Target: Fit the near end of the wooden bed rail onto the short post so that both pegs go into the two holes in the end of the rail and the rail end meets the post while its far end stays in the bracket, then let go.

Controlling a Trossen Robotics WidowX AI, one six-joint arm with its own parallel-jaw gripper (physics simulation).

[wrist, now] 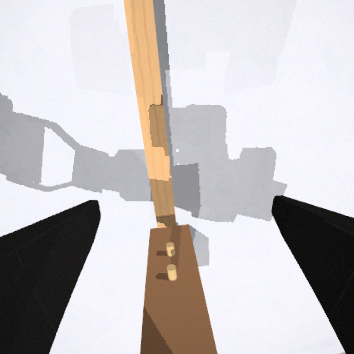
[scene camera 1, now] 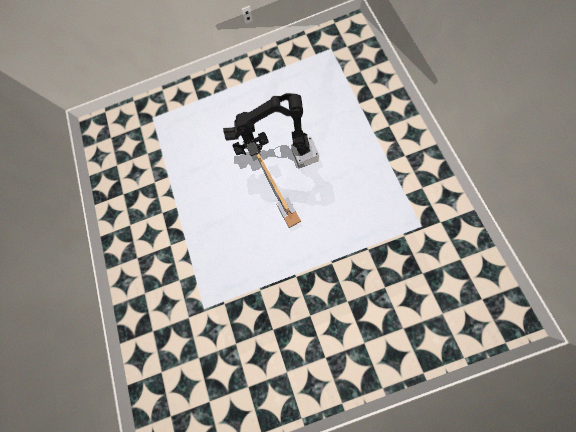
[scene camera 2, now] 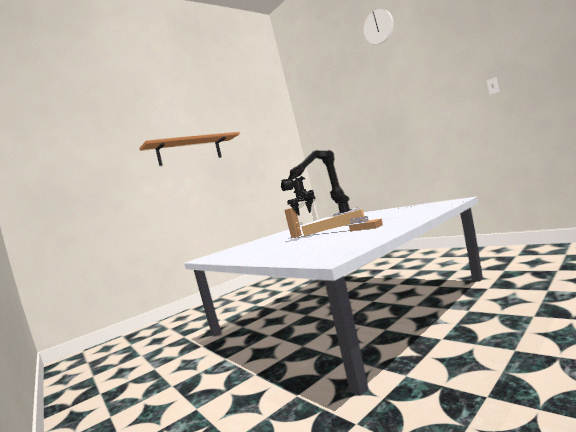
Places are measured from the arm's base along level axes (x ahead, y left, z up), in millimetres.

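Pixels of known places: gripper, between the fingertips: [wrist: 187, 206] [scene camera 2: 304, 214]; arm's base, origin of its link: [scene camera 1: 303, 148] [scene camera 2: 345, 211].
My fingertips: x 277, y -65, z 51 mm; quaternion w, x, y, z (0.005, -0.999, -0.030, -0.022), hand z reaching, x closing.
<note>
For each thing: its top centre in the pictures, then the offset to it from my fingertips. "pt": a spot on its surface instead. Level surfaces: height alone.
- brown post, a spot on its surface: [wrist: 175, 310] pt dy -98, dx -1, dz -12 mm
- orange-brown block, centre of its top: [scene camera 2: 364, 221] [scene camera 1: 288, 211] dy +377, dx -69, dz -95 mm
- white table, height of its surface: dz -131 mm
The wooden rail [scene camera 1: 272, 182] [scene camera 2: 330, 222] [wrist: 145, 65] stretches from the short post to the bracket [scene camera 2: 358, 220]. Its far end is at the bracket, where fine contact is too small to tell. The brown post [scene camera 2: 291, 223] [wrist: 175, 310] stands upright at the rail's near end. In the wrist view, two pale pegs [wrist: 170, 249] [wrist: 172, 272] stick out of the post uncovered. A narrow gap shows between post and rail end in scene camera 2. The end holes are hidden. My gripper [scene camera 1: 251, 144] [scene camera 2: 303, 212] [wrist: 187, 206] is open and empty, above the rail's near end and the post.
An orange-brown block [scene camera 1: 292, 219] [scene camera 2: 366, 225] lies by the bracket at the rail's far end. The arm's base [scene camera 1: 306, 154] stands on the white table [scene camera 1: 225, 260] [scene camera 2: 260, 260] to one side of the rail. Arm shadows fall across the table and the rail's near part.
</note>
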